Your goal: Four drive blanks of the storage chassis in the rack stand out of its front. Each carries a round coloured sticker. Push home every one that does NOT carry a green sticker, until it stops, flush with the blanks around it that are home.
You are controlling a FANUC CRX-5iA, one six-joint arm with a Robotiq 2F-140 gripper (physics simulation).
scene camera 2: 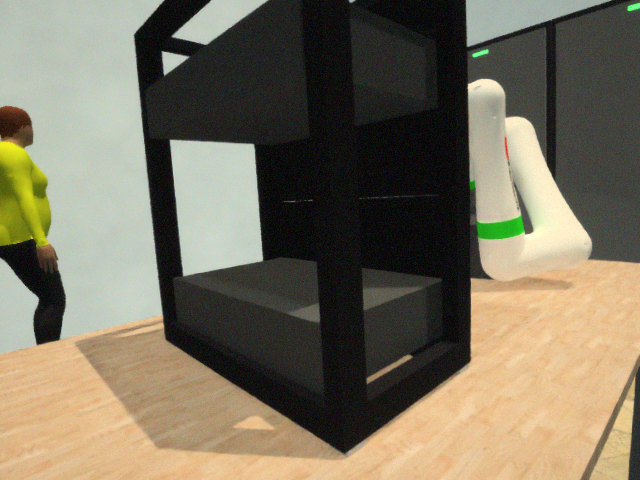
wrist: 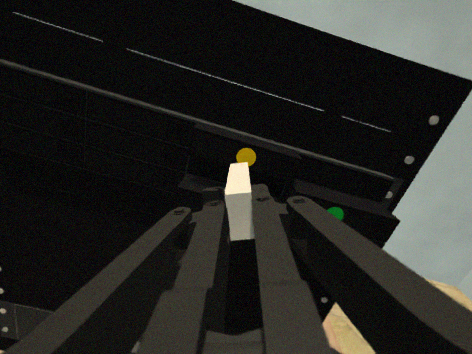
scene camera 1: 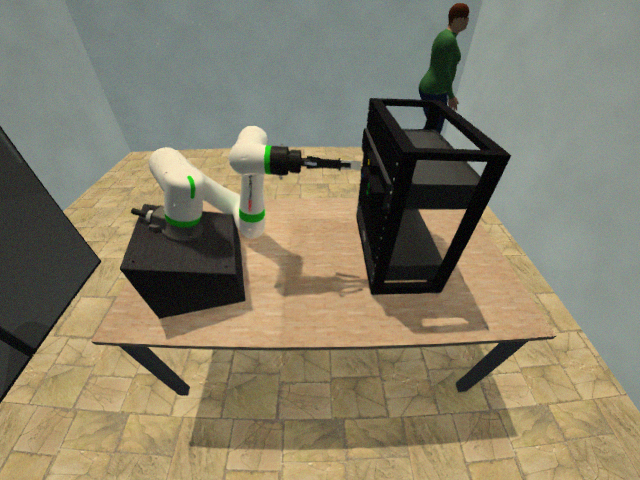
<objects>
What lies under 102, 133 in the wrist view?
A black rack.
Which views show the black rack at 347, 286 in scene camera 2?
Scene camera 2, the wrist view and scene camera 1: all of them.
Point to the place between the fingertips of my gripper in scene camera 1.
360, 165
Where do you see a black rack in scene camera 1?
418, 169
</objects>
